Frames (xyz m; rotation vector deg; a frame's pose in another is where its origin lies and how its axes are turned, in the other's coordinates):
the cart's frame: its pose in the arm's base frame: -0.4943 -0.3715 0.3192 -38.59 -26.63 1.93
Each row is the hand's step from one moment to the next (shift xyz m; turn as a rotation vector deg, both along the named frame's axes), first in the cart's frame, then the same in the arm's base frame.
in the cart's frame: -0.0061 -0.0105 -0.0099 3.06 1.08 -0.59
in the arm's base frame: -0.0025 -0.0152 -0.0028 3.12 1.04 0.18
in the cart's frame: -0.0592 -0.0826 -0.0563 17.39 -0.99 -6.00
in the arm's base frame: -0.0389 -0.1088 -0.0122 18.04 -1.24 3.52
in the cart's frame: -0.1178 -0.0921 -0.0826 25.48 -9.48 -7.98
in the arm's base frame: -0.0814 -0.1423 -0.0480 25.14 -7.64 10.60
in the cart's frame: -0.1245 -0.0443 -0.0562 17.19 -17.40 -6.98
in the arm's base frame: -0.0930 -0.0903 -0.0617 16.34 -14.74 12.75
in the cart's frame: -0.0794 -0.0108 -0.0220 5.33 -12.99 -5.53
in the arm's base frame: -0.0632 -0.0357 -0.0405 5.60 -12.53 6.27
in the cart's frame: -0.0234 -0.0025 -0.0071 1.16 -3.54 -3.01
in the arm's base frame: -0.0183 -0.0103 -0.0128 1.90 -4.36 0.56
